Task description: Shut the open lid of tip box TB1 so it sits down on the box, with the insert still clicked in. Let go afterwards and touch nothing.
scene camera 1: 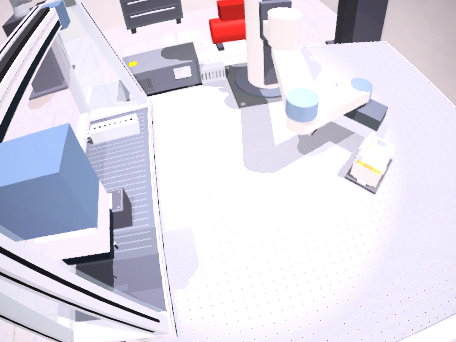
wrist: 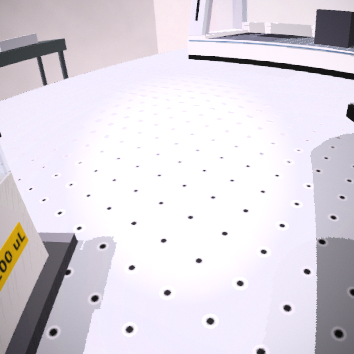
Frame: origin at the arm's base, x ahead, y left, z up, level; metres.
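Seen in the pictures: gripper, between the fingertips: [scene camera 1: 333, 144] [wrist: 163, 93]; arm's base, origin of its link: [scene camera 1: 267, 81].
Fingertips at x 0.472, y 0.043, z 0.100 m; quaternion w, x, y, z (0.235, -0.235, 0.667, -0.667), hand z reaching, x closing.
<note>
Pixels of each thing's top centre, then the offset from my fingertips to it. "spot": a spot on its surface instead. Level surfaces: height alone.
- Tip box TB1, centre of its top: [scene camera 1: 376, 151] dx +0.048, dy +0.121, dz -0.010 m
- grey unit, a spot on its surface: [scene camera 1: 165, 70] spot: dx -0.506, dy -0.418, dz +0.013 m
- table top, height of its surface: dz -0.087 m
Tip box TB1 [scene camera 1: 367, 171] [wrist: 17, 215], off-white with a yellow "200 uL" label, stands on a dark base at the right of the table. Its clear lid [wrist: 3, 162] shows as a thin slice above the box's upper edge in the wrist view. In the scene view the box top looks pale, and the lid's angle and whether it sits fully down cannot be told. The insert cannot be made out. My gripper [wrist: 163, 93] is open, its dark fingertips far apart at the two edges of the wrist view. In the scene view its fingers are hard to make out near the box's back end.
The arm's forearm [scene camera 1: 340, 107] reaches over the table behind the box, with a dark block [scene camera 1: 370, 114] at its end. A glass-walled machine [scene camera 1: 156, 210] stands at the left, a grey unit [scene camera 1: 165, 70] at the back. The table top [scene camera 1: 280, 240] has rows of small holes.
</note>
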